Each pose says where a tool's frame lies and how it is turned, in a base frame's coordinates. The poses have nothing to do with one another.
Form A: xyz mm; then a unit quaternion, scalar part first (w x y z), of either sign.
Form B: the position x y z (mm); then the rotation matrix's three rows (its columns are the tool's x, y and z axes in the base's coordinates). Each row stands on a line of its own. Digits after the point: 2 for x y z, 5 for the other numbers.
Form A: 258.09, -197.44, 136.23, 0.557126, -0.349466, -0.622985, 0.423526
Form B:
258.09, -197.44, 136.23
-0.13497, -0.03649, -0.99018
0.90734, 0.39700, -0.13831
0.39815, -0.91709, -0.02047

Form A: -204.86, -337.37, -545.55, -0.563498, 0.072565, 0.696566, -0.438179
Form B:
-204.86, -337.37, -545.55
-0.35441, -0.39273, -0.84862
0.59492, 0.60547, -0.52866
0.72143, -0.69222, 0.01906

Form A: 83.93, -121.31, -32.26, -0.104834, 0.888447, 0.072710, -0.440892
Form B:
83.93, -121.31, -32.26
0.60066, 0.03676, -0.79866
0.22164, -0.96745, 0.12216
-0.76817, -0.25039, -0.58925

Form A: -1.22, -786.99, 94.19, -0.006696, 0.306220, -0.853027, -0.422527
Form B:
-1.22, -786.99, 94.19
-0.81237, -0.52809, -0.24735
-0.51677, 0.45540, 0.72496
-0.27020, 0.71675, -0.64285

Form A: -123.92, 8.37, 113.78, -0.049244, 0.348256, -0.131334, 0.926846
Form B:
-123.92, 8.37, 113.78
-0.75259, -0.00019, 0.65849
-0.18276, -0.96065, -0.20915
0.63262, -0.27775, 0.72294

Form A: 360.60, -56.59, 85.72, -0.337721, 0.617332, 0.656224, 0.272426
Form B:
360.60, -56.59, 85.72
-0.00969, 0.99422, -0.10689
0.62621, 0.08937, 0.77452
0.77960, -0.05943, -0.62346

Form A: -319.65, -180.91, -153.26, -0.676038, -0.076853, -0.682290, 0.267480
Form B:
-319.65, -180.91, -153.26
-0.07413, 0.46653, 0.88140
-0.25678, 0.84510, -0.46891
-0.96362, -0.26109, 0.05715

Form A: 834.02, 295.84, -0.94, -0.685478, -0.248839, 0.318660, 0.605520
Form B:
834.02, 295.84, -0.94
0.06360, 0.67155, -0.73822
-0.98873, 0.14285, 0.04476
0.13551, 0.72706, 0.67307

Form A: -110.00, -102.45, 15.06, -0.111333, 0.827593, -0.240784, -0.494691
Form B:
-110.00, -102.45, 15.06
0.39461, -0.50869, -0.76519
-0.28839, -0.85926, 0.42250
-0.87242, 0.05395, -0.48577

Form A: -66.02, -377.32, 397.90, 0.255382, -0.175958, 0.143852, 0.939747
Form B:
-66.02, -377.32, 397.90
-0.80764, -0.53061, -0.25724
0.42937, -0.82817, 0.36024
-0.40419, 0.18050, 0.89669

